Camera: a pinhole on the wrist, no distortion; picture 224 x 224 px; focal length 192.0 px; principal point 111.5 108.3 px. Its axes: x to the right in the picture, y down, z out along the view. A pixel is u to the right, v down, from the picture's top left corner.
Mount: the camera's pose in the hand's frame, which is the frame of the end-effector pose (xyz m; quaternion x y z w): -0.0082 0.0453 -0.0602 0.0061 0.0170 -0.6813 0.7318
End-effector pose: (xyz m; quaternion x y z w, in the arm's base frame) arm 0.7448 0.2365 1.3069 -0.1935 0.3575 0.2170 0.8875
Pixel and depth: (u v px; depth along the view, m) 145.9 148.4 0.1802
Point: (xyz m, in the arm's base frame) 0.8272 0.3123 1.3593
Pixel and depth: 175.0 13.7 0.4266
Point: 0.8799 0.2656 1.7185
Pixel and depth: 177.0 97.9 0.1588
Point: 0.7990 0.2703 1.3818
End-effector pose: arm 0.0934 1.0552 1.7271 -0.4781 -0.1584 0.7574 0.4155
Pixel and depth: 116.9 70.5 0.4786
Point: -0.2514 1.0424 1.9826
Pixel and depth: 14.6 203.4 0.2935
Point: -0.2272 1.0775 1.6420
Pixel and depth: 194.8 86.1 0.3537
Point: -0.0891 1.1492 1.9662
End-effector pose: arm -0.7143 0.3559 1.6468 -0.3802 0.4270 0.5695 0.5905
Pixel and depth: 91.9 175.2 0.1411
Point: -0.7676 0.4496 1.6374
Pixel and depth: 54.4 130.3 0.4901
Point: -0.8624 0.7885 1.7609
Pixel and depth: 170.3 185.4 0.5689
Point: -0.5520 0.8989 1.5884
